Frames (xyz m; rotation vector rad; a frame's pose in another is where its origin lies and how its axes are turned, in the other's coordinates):
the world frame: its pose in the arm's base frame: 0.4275 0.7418 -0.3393 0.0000 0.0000 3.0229
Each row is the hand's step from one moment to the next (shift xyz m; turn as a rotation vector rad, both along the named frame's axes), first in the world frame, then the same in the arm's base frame.
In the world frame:
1: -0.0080 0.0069 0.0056 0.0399 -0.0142 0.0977
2: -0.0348 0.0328 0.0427 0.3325 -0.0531 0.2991
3: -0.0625 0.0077 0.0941 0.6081 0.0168 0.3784
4: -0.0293 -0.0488 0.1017 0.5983 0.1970 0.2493
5: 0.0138 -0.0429 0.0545 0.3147 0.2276 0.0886
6: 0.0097 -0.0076 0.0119 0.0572 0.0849 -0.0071
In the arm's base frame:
1: 0.0071 -0.0078 0.0056 -0.0379 0.0188 0.0977
2: 0.0307 -0.0367 0.0427 -0.3239 0.0921 0.2991
3: 0.0611 -0.0150 0.0941 -0.6058 0.0553 0.3784
4: 0.0349 0.0450 0.1017 -0.6174 -0.1248 0.2493
5: -0.0086 0.0442 0.0545 -0.3394 -0.1887 0.0886
6: -0.0087 0.0087 0.0119 -0.0669 -0.0775 -0.0071

